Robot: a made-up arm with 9 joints. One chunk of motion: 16 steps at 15 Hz.
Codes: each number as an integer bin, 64 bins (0 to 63) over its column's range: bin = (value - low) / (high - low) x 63, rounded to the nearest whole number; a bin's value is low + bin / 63 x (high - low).
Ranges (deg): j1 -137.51..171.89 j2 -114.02..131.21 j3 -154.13..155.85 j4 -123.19..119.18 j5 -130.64..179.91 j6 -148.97..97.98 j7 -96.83..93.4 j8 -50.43..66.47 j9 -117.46..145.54
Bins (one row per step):
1: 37 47 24 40 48 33 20 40 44
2: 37 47 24 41 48 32 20 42 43
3: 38 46 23 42 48 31 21 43 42
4: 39 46 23 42 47 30 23 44 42
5: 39 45 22 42 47 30 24 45 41
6: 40 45 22 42 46 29 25 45 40
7: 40 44 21 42 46 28 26 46 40
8: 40 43 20 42 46 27 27 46 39
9: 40 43 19 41 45 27 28 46 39
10: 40 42 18 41 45 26 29 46 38
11: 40 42 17 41 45 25 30 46 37
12: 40 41 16 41 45 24 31 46 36
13: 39 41 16 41 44 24 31 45 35
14: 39 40 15 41 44 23 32 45 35
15: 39 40 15 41 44 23 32 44 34
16: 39 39 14 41 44 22 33 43 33
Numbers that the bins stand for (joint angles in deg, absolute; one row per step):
1: 44.20 68.93 -36.04 30.70 105.97 -19.62 -36.44 23.79 66.22
2: 44.20 68.93 -36.04 34.54 105.97 -23.54 -36.44 27.50 62.05
3: 49.11 65.04 -40.96 38.39 105.97 -27.45 -33.42 29.36 57.87
4: 54.02 65.04 -40.96 38.39 101.04 -31.37 -27.38 31.21 57.87
5: 54.02 61.14 -45.88 38.39 101.04 -31.37 -24.36 33.07 53.70
6: 58.93 61.14 -45.88 38.39 96.11 -35.29 -21.34 33.07 49.52
7: 58.93 57.25 -50.80 38.39 96.11 -39.21 -18.32 34.93 49.52
8: 58.93 53.36 -55.72 38.39 96.11 -43.13 -15.30 34.93 45.35
9: 58.93 53.36 -60.64 34.54 91.18 -43.13 -12.28 34.93 45.35
10: 58.93 49.47 -65.56 34.54 91.18 -47.05 -9.26 34.93 41.17
11: 58.93 49.47 -70.48 34.54 91.18 -50.97 -6.24 34.93 37.00
12: 58.93 45.57 -75.40 34.54 91.18 -54.89 -3.22 34.93 32.83
13: 54.02 45.57 -75.40 34.54 86.25 -54.89 -3.22 33.07 28.65
14: 54.02 41.68 -80.33 34.54 86.25 -58.81 -0.21 33.07 28.65
15: 54.02 41.68 -80.33 34.54 86.25 -58.81 -0.21 31.21 24.48
16: 54.02 37.79 -85.25 34.54 86.25 -62.73 2.81 29.36 20.30

